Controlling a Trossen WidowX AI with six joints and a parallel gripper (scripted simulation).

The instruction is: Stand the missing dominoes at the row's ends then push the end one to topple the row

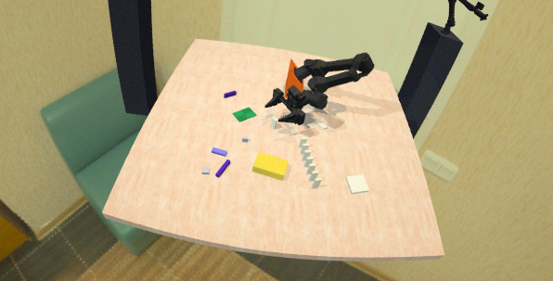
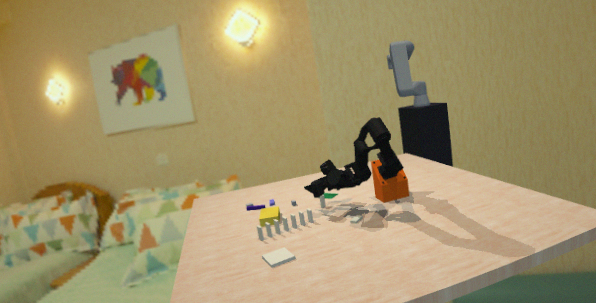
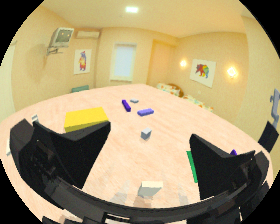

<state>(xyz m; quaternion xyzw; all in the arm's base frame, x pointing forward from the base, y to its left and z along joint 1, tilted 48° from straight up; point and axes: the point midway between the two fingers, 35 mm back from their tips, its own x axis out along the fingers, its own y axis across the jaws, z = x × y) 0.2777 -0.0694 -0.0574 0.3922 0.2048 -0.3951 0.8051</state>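
The green tile is 11 cm to the right of my gripper tip, 10 cm below it and 9 cm behind it. From my gripper tip the other things lie so: white flat tile: 36 cm to the left, 24 cm ahead, 10 cm below; then yellow block: 20 cm ahead, 9 cm below, 2 cm to the left.
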